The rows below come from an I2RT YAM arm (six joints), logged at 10 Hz.
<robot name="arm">
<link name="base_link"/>
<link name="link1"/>
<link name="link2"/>
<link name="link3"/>
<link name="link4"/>
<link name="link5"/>
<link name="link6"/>
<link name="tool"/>
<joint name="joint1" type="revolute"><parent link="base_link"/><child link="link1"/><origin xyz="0 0 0.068" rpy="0 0 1.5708"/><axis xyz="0 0 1"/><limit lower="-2.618" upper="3.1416"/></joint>
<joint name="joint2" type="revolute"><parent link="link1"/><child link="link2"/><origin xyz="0.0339 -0.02 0.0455" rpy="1.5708 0 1.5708"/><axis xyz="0 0 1"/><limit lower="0" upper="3.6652"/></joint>
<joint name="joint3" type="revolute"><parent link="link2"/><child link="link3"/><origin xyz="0.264 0 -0.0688" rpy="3.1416 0 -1.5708"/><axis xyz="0 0 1"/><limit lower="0" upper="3.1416"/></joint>
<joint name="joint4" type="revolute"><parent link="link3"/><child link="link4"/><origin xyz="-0.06 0.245 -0.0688" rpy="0 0 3.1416"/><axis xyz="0 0 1"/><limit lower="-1.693" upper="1.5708"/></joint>
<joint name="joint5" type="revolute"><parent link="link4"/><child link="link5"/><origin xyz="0.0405 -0.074 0.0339" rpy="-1.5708 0 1.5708"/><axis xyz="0 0 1"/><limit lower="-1.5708" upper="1.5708"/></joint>
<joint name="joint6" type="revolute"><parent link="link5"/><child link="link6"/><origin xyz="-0.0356 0 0.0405" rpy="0 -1.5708 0"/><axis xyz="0 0 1"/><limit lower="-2.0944" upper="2.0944"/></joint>
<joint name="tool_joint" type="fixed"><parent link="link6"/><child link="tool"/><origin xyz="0 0 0"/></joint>
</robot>
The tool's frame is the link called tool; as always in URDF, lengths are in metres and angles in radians.
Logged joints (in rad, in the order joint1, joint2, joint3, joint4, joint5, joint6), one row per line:
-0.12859, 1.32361, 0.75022, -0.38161, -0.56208, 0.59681
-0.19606, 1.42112, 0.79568, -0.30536, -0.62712, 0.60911
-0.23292, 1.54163, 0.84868, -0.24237, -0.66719, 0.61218
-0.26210, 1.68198, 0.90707, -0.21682, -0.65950, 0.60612
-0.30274, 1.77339, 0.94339, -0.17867, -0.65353, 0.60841
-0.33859, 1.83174, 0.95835, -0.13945, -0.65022, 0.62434
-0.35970, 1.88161, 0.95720, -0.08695, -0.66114, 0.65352
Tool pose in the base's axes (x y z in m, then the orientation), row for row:
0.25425, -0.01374, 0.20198, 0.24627, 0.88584, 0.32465, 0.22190
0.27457, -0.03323, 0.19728, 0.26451, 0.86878, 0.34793, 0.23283
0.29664, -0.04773, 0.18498, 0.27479, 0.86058, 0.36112, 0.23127
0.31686, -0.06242, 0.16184, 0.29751, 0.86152, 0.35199, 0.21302
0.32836, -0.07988, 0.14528, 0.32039, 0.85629, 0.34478, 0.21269
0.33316, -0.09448, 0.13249, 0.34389, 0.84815, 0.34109, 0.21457
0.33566, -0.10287, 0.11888, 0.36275, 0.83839, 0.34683, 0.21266
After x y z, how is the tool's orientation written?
As a quaternion, x y z w.
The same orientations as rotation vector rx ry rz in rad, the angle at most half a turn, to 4 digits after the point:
0.6804, 2.4475, 0.8970
0.7266, 2.3866, 0.9558
0.7555, 2.3660, 0.9928
0.8259, 2.3916, 0.9771
0.8896, 2.3775, 0.9573
0.9538, 2.3525, 0.9461
1.0072, 2.3278, 0.9630

